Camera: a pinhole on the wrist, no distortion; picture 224 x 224 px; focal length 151.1 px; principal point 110.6 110.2 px. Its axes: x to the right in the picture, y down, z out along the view. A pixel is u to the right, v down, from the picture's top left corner.
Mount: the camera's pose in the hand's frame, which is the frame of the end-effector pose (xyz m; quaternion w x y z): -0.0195 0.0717 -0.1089 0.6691 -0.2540 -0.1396 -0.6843
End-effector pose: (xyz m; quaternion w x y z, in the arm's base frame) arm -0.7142 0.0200 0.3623 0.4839 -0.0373 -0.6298 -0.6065
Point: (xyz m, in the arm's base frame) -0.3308 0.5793 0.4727
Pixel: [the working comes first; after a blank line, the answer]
In the camera's frame: -0.1526 -0.4876 0.4465

outside the picture
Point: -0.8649 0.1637 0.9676
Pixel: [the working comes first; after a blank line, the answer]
In the camera's frame: -0.0214 0.3276 0.5920

105.1 193.8
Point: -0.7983 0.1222 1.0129
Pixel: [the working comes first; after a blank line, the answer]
In the camera's frame: -0.1082 0.3492 0.5777

82.3 201.5
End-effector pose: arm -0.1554 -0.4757 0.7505 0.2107 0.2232 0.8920 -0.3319
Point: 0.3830 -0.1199 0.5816
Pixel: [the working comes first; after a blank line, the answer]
In the camera's frame: -0.4098 -0.2851 0.3373

outside the picture
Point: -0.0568 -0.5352 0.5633
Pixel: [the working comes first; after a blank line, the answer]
In the camera's frame: 0.1329 -0.0252 0.2725

184.3 96.2
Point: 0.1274 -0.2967 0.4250
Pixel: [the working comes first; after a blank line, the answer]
In the camera's frame: -0.1604 -0.0582 0.4236

53.4 89.4
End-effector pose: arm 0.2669 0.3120 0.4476 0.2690 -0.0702 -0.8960 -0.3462
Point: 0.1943 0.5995 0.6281
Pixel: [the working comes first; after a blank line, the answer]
In the camera's frame: -0.0707 0.1098 0.3277

78.0 160.8
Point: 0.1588 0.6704 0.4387
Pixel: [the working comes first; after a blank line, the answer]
In the camera's frame: 0.0805 0.0139 0.4281

139.0 115.1
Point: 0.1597 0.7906 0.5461
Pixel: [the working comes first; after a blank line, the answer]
In the camera's frame: -0.0408 0.0503 0.5277

98.9 124.6
